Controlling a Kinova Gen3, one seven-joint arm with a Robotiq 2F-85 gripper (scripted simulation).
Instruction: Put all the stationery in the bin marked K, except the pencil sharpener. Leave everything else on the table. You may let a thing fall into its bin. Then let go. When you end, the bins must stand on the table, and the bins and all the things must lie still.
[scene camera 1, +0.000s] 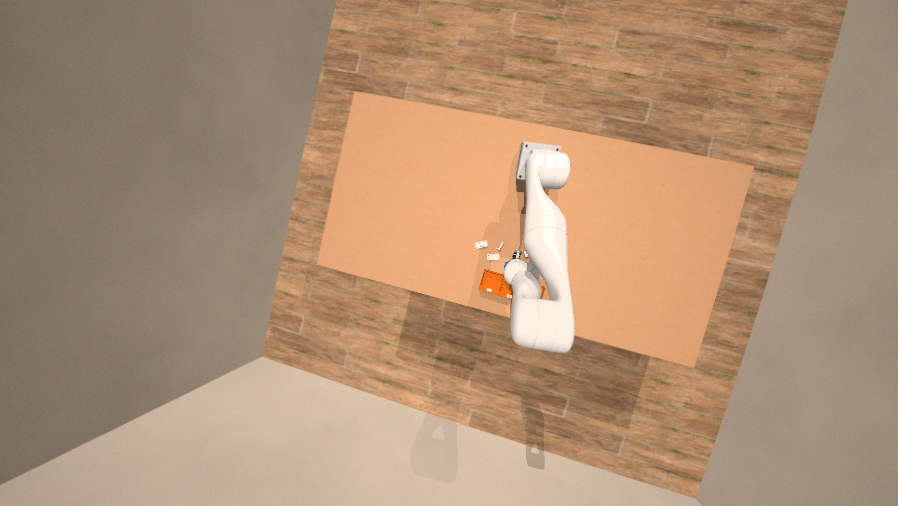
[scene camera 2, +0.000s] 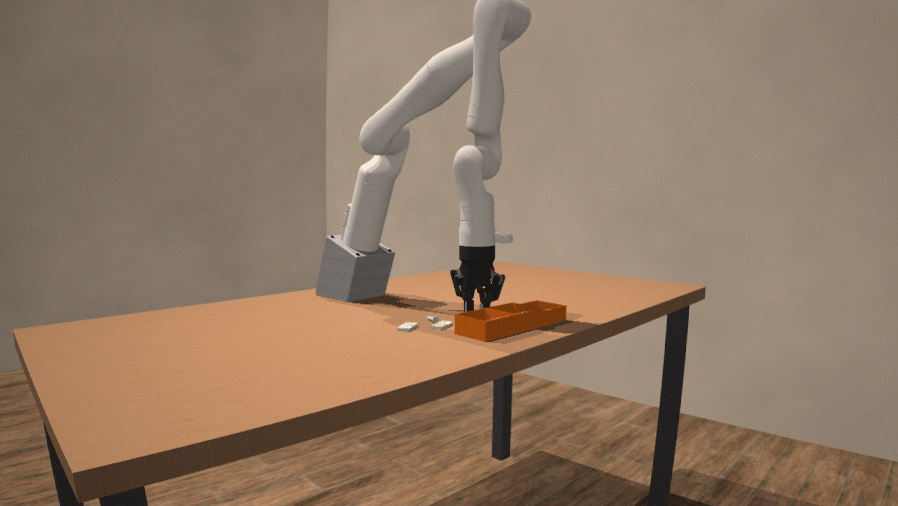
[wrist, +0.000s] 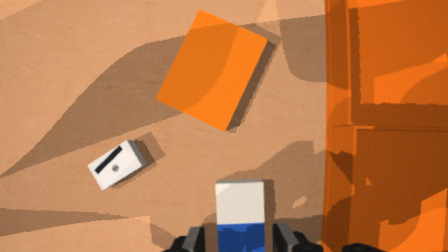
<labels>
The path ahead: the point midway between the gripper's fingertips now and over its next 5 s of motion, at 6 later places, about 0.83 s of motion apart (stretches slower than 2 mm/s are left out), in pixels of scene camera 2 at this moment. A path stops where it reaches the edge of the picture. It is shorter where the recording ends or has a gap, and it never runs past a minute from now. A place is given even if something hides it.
The gripper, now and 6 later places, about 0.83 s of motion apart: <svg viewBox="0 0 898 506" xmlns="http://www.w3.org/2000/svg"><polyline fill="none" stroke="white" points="476,319 476,318 476,294 481,295 480,302 482,306 482,323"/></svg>
</labels>
